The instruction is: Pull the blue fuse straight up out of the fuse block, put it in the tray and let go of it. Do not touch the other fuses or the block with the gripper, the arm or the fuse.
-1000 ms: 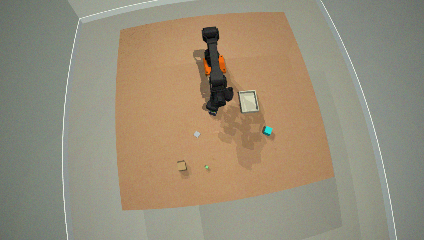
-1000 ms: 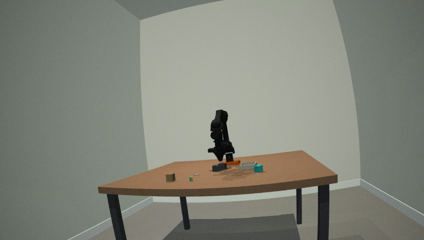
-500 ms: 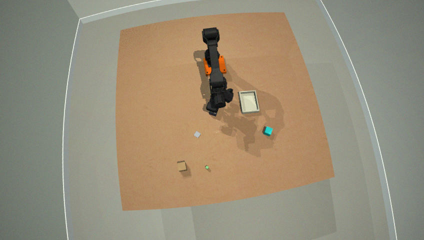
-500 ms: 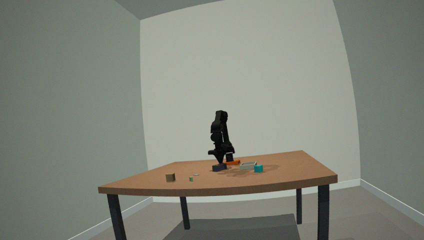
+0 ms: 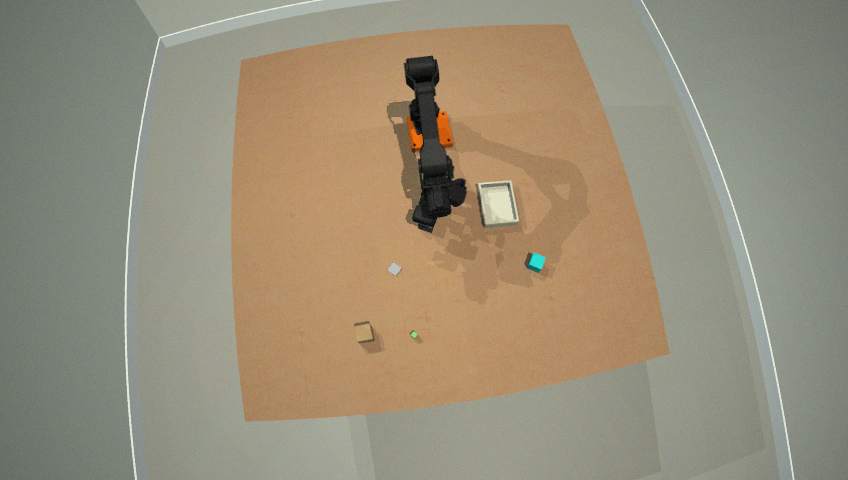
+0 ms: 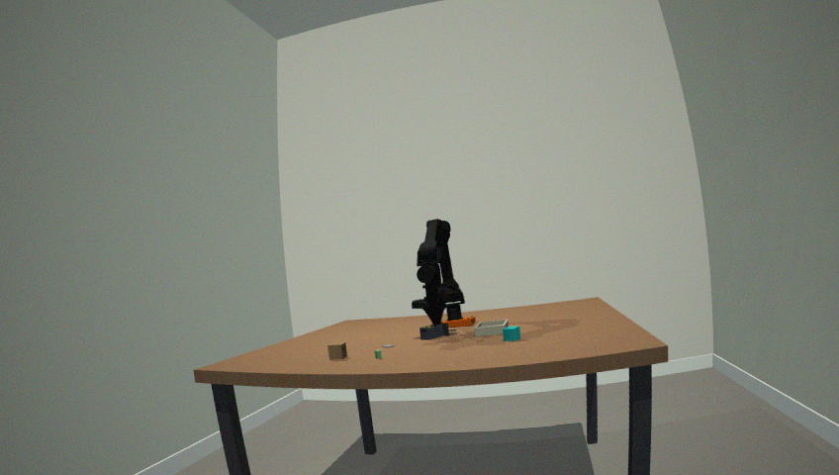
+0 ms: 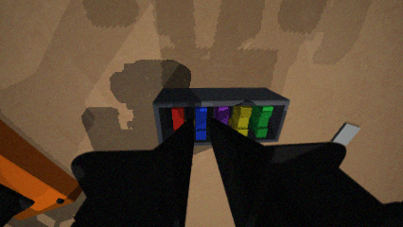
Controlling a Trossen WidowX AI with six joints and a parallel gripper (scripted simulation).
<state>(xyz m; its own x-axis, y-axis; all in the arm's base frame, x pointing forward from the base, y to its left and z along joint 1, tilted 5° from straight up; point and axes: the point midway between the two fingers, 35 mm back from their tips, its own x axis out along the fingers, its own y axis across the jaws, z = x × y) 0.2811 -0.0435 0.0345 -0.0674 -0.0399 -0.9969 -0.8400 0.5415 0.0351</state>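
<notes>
Now: the red fuse 20 mm behind my gripper tip, 10 mm to the left of it and 10 mm below it. Also, from my gripper tip: yellow fuse 30 mm ahead, 20 mm to the right, 10 mm below; blue fuse 10 mm below; purple fuse 10 mm to the right, 10 mm below, 10 mm ahead.
</notes>
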